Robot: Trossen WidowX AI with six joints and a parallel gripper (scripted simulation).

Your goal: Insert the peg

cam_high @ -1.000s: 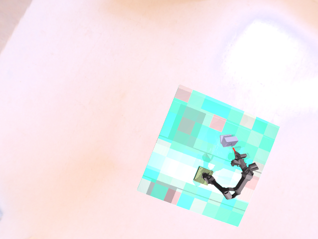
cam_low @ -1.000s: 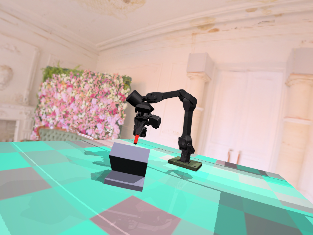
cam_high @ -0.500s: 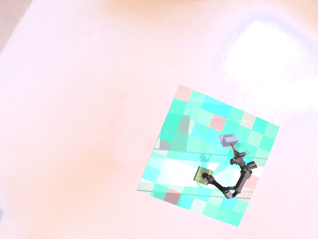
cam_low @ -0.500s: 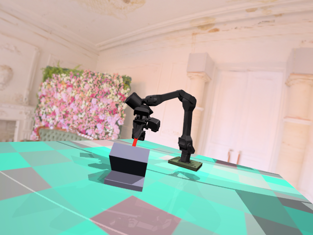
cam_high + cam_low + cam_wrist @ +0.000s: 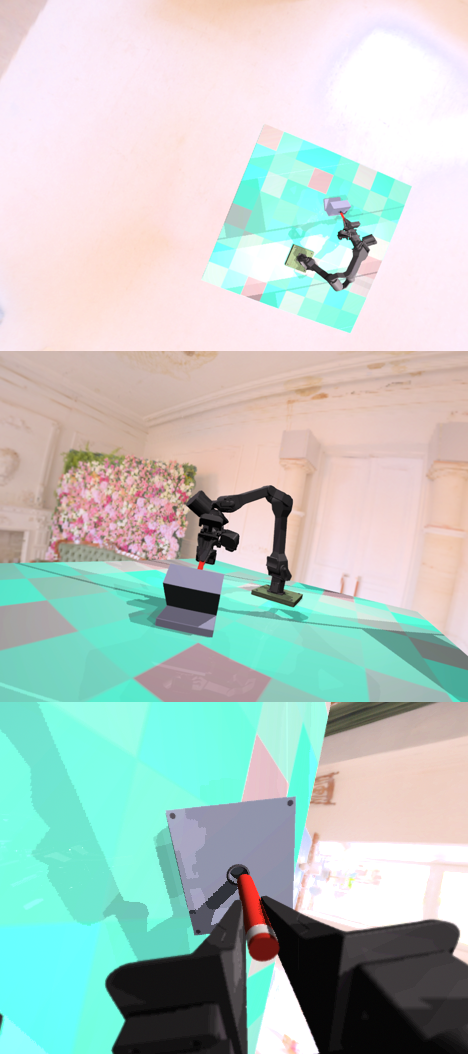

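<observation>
Now: gripper tip 50 mm short of the grey sloped panel, 30 mm to the right of it and 60 mm above it. Round my gripper tip: low foot: 70 mm ahead, 30 mm to the left, 130 mm below; round red peg: 10 mm behind, 10 mm to the right, 10 mm above.
</observation>
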